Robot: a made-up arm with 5 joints.
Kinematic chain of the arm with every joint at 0, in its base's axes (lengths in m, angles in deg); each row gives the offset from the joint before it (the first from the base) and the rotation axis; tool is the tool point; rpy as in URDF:
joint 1: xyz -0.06 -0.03 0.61 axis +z
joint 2: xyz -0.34 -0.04 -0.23 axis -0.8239 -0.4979 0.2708
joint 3: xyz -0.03 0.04 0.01 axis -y
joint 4: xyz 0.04 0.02 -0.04 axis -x
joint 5: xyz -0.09 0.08 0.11 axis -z
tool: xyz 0.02 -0.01 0.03 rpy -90 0 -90
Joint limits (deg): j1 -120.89..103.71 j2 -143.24..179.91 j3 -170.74..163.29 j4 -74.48..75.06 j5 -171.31..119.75
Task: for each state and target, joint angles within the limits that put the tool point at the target. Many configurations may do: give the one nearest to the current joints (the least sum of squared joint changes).
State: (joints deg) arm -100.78 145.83 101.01 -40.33 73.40
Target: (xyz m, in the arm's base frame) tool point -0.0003 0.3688 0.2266
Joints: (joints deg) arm -118.86 99.90 78.56 4.49 72.66
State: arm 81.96 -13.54 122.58 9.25 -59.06
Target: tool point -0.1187 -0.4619 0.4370
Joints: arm 101.00 -32.02 110.92 7.11 -57.78
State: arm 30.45 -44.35 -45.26 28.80 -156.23
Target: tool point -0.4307 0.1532 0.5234
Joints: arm -3.34 -29.02 -40.80 49.61 -155.68
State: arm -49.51 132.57 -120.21 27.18 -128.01
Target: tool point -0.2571 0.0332 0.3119
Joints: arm -18.69 138.51 -135.62 -18.23 -124.58
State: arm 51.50 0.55 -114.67 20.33 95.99
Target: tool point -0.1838 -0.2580 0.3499
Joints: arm 74.57 6.56 -136.52 -8.85 94.47
